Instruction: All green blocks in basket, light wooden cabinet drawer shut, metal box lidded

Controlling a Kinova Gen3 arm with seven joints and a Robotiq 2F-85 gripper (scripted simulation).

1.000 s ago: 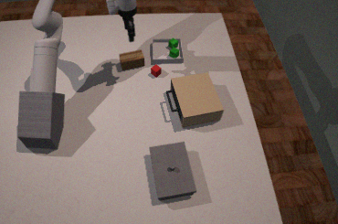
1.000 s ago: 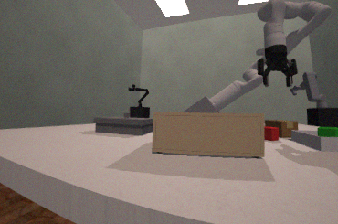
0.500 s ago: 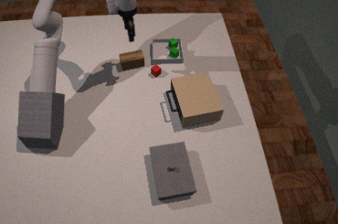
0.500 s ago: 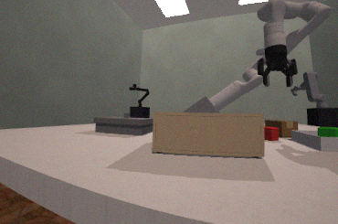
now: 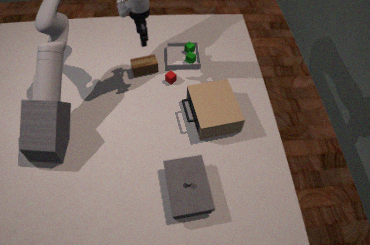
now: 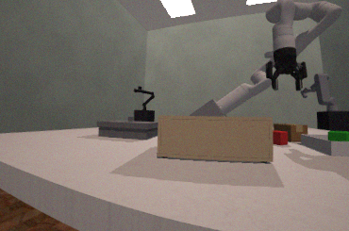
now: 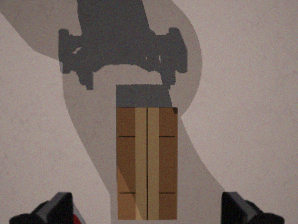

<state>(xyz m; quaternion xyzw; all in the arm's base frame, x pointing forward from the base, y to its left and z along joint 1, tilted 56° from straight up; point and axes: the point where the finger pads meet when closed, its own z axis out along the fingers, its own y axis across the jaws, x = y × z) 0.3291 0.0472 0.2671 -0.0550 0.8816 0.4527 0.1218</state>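
The cardboard box is 15 cm below my hand. The rest, counted from my hand: basket (17 cm ahead, 6 cm to the left, 17 cm below); blue block (2 cm behind, 17 cm below); red block (11 cm ahead, 7 cm to the right, 17 cm below).
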